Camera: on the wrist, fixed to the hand. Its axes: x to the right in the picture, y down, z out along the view.
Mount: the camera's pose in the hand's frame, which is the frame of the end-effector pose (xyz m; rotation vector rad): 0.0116 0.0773 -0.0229 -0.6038 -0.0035 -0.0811
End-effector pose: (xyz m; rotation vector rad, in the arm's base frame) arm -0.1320 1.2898 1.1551 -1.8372 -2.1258 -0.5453
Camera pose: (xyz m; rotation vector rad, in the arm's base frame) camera -0.0582 1.2990 1.1884 1.8674 2.0257 1.2165
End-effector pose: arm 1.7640 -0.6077 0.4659 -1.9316 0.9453 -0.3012
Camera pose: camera 1.7212 -0.6515 0.4122 -2.5205 1.0352 -0.0553
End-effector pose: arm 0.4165 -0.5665 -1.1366 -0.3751 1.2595 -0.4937
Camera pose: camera 0.4084 -0.5081 -1.1928 -0.9359 1.3797 -0.1682
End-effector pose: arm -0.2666 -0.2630 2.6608 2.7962 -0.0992 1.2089
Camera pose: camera -0.2827 -0.3375 2.6895 2.2522 -0.2933 0.9529
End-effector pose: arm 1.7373 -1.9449 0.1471 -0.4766 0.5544 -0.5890
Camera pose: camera 1.7611 -1.9014 0.0825 -1.0737 0.7121 -0.4911
